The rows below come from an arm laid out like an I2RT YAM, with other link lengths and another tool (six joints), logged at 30 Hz.
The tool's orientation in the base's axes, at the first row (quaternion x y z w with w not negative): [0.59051 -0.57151 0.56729 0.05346]
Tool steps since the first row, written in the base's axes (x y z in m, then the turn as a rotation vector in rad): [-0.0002 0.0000 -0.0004 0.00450 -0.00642 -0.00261]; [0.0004 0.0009 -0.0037 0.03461 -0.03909 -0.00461]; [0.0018 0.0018 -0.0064 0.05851 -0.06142 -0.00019]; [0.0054 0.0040 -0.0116 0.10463 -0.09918 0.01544]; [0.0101 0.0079 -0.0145 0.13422 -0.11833 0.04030]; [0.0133 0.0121 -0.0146 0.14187 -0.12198 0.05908]
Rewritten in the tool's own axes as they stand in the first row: [-0.0002 0.0004 0.0000 0.00070 0.00041 0.00822]; [-0.0034 0.0016 0.0009 0.01037 -0.00943 0.05050]; [-0.0063 0.0018 0.0021 0.02022 -0.02198 0.07940]; [-0.0125 0.0015 0.0045 0.04115 -0.05218 0.12886]; [-0.0185 -0.0016 0.0056 0.06231 -0.08197 0.15179]; [-0.0221 -0.0054 0.0046 0.07601 -0.09734 0.15246]
